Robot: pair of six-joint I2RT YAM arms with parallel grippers.
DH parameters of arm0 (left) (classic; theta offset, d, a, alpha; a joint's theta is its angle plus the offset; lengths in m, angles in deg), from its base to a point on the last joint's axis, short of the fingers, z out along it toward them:
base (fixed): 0 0 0 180
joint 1: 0 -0.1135 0.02 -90
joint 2: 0 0 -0.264 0
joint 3: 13.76 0 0.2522 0
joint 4: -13.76 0 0.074 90
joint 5: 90 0 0 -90
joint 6: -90 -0.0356 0 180
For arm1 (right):
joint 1: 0 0.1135 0.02 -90
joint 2: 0 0 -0.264 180
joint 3: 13.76 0 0.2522 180
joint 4: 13.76 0 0.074 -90
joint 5: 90 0 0 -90
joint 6: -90 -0.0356 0 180
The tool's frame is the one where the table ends.
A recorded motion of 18 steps. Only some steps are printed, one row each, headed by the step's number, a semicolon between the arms.
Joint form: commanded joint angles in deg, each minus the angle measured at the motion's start. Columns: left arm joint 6, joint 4, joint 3, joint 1, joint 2, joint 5; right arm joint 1, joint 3, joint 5, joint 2, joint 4, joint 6.
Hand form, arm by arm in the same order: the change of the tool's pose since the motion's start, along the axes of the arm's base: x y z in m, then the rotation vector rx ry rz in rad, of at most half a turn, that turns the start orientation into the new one. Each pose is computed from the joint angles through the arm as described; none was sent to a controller.
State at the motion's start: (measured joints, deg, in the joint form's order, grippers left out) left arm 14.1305 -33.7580 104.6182 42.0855 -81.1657 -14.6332; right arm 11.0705 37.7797 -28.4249 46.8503 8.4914 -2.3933
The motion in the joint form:
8: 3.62 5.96 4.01 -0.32 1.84 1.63; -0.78 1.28 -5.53 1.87 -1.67 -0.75
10: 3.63 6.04 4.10 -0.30 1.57 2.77; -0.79 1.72 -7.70 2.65 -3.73 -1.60
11: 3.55 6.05 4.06 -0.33 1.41 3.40; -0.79 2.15 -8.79 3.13 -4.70 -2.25
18: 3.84 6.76 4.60 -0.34 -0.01 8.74; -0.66 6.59 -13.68 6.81 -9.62 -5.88
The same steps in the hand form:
8: -0.0168 0.0158 0.0405 -0.1950 -0.1221 -0.0181; 0.0056 0.0014 0.0056 0.0405 -0.0046 0.0754
10: -0.0159 0.0139 0.0400 -0.1948 -0.1191 -0.0383; 0.0082 0.0029 0.0097 0.0653 -0.0221 0.1087
11: -0.0150 0.0128 0.0391 -0.1919 -0.1164 -0.0487; 0.0098 0.0038 0.0126 0.0801 -0.0291 0.1250
18: -0.0100 0.0040 0.0370 -0.1982 -0.1037 -0.1410; 0.0222 0.0089 0.0366 0.1520 -0.0768 0.2024

